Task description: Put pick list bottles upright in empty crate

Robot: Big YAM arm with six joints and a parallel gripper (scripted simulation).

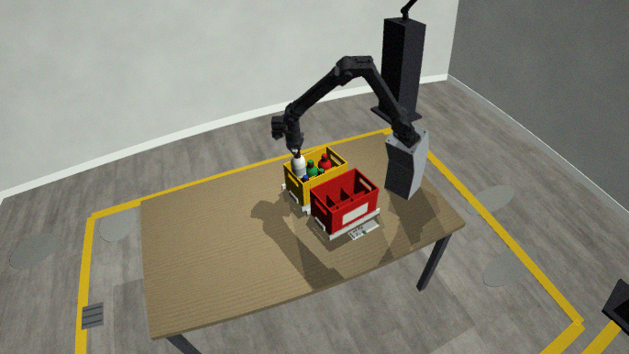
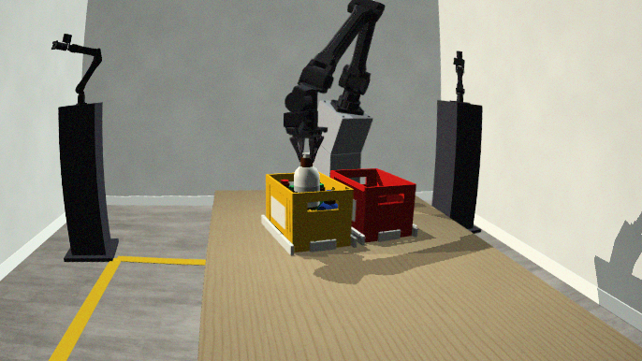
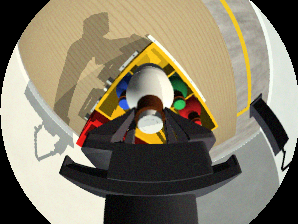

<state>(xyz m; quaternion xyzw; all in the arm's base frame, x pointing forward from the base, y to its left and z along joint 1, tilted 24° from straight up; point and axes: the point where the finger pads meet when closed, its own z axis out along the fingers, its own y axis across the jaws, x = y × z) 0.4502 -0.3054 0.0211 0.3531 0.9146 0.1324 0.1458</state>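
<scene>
The white bottle lies 6 cm below my hand. The rest, counted from my hand: blue-capped bottle 7 cm to the left, 17 cm below; red bottle 17 cm behind, 2 cm to the right, 17 cm below; yellow crate 9 cm behind, 3 cm to the left, 17 cm below.
</scene>
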